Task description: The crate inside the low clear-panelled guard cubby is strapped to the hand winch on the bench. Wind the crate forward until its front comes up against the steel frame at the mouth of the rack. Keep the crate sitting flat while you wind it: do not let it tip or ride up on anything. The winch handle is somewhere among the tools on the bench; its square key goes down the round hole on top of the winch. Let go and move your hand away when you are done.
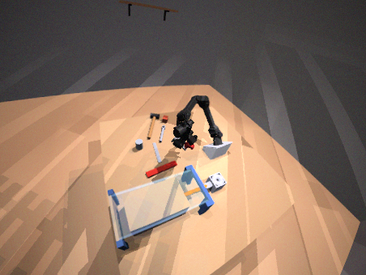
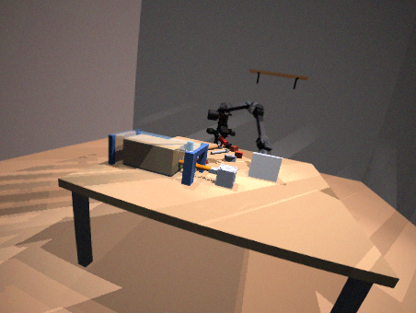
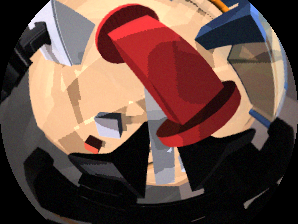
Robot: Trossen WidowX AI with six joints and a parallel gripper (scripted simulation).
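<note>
The red grip lies 3 cm behind my gripper tip, 4 cm to the left of it and 3 cm above it. From my gripper tip the other things lie so: red bar: 15 cm ahead, 8 cm to the left, 12 cm below; then winch handle: 2 cm above; then grey block: 6 cm behind, 14 cm to the right, 11 cm below.
</note>
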